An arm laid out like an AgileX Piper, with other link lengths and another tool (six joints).
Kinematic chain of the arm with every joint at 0, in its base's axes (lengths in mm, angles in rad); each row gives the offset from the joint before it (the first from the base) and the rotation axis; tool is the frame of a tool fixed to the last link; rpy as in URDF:
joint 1: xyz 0 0 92.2 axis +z
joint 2: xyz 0 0 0 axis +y
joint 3: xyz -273.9 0 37.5 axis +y
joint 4: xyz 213.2 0 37.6 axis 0.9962 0 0.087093
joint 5: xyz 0 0 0 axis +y
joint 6: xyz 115.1 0 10.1 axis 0.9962 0 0.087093
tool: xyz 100 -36 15.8 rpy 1.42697 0.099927 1.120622
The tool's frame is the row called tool.
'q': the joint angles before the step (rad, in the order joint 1, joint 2, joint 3, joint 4, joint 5, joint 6). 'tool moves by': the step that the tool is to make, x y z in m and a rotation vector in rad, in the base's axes. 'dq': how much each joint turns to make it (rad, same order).
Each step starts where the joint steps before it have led.
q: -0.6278, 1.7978, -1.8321, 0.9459, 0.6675, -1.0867
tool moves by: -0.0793, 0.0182, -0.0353, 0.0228, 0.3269, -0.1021
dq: 0.0070, -0.2078, 0.1376, -0.4861, 0.2171, 0.4099
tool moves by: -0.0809, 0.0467, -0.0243, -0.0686, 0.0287, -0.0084
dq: 0.0037, -0.3646, 0.4676, -0.0281, -0.1086, -0.0674
